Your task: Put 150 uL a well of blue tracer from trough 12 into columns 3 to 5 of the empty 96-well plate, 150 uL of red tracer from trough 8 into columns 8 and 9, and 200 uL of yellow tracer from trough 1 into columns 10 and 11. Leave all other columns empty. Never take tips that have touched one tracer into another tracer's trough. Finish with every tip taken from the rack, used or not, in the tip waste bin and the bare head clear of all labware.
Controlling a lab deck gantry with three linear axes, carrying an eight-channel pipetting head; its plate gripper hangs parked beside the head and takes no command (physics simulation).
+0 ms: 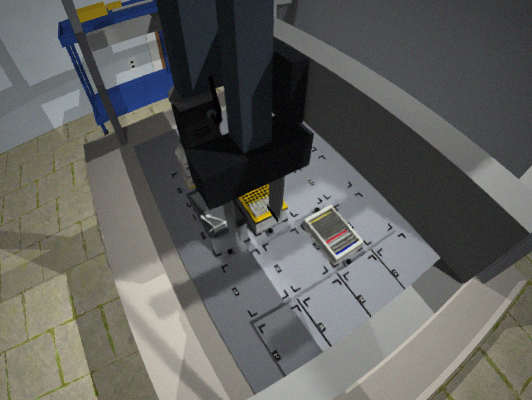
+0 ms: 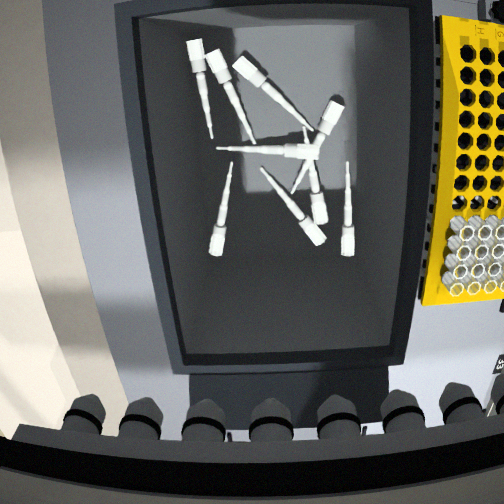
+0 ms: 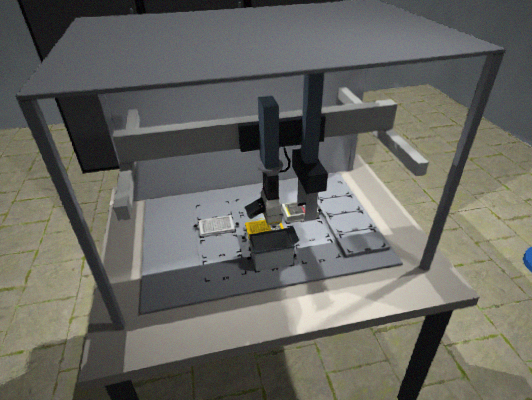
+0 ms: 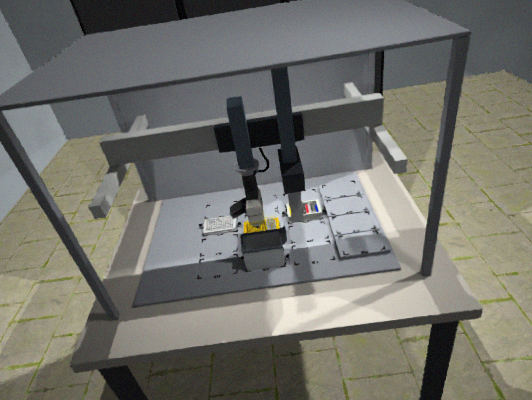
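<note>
My pipetting head (image 3: 272, 210) (image 4: 254, 207) stands over the tip waste bin (image 1: 219, 243) (image 2: 275, 310) (image 3: 273, 256) (image 4: 263, 257); its nozzles (image 2: 271, 417) are bare. Several white used tips (image 1: 214, 222) (image 2: 300, 151) lie criss-cross inside the bin. The yellow tip rack (image 1: 250, 212) (image 2: 447, 165) (image 3: 257, 227) has tips at one end and empty holes beyond. The 96-well plate (image 3: 216, 226) (image 4: 220, 225) is left of the rack; its well colours are too small to tell. The trough reservoir (image 1: 333, 232) (image 3: 294, 212) (image 4: 306, 207) shows yellow, red and blue stripes. My parked plate gripper (image 1: 252, 232) is open and empty.
A raised slotted board (image 3: 362, 245) (image 4: 365, 247) lies right of the reservoir. The gantry beam (image 3: 185, 142) (image 4: 165, 142) crosses behind the head. Frame posts (image 3: 450, 180) (image 4: 442, 175) stand at the bench corners. A blue cart (image 1: 132, 95) is beyond the bench.
</note>
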